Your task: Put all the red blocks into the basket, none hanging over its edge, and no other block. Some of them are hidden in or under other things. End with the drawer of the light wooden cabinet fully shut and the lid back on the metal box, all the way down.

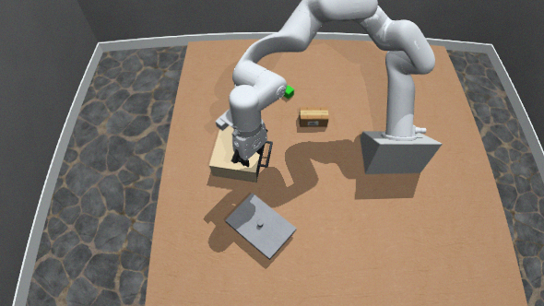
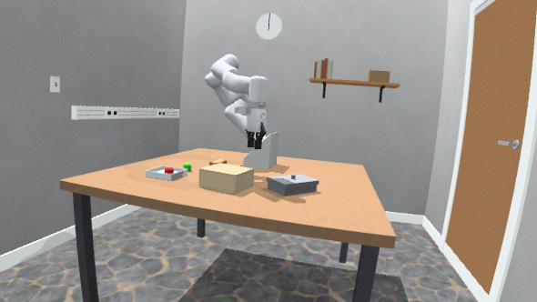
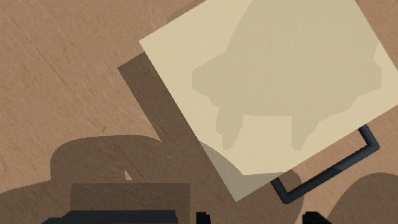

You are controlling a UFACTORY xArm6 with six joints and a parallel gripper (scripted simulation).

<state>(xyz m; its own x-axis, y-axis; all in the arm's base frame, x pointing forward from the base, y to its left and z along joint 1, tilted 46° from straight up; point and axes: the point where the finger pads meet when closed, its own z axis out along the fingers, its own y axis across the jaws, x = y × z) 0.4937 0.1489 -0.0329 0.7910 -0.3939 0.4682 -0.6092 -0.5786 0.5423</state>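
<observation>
My hand is 4 cm past the flat lid, 17 cm to the right of it and 14 cm above it. From my hand the other things lie so: metal box: 4 cm behind, 17 cm to the left, 16 cm below; white basket: 4 cm ahead, 42 cm to the right, 18 cm below; taped cardboard box: 21 cm behind, 27 cm to the right, 15 cm below.
</observation>
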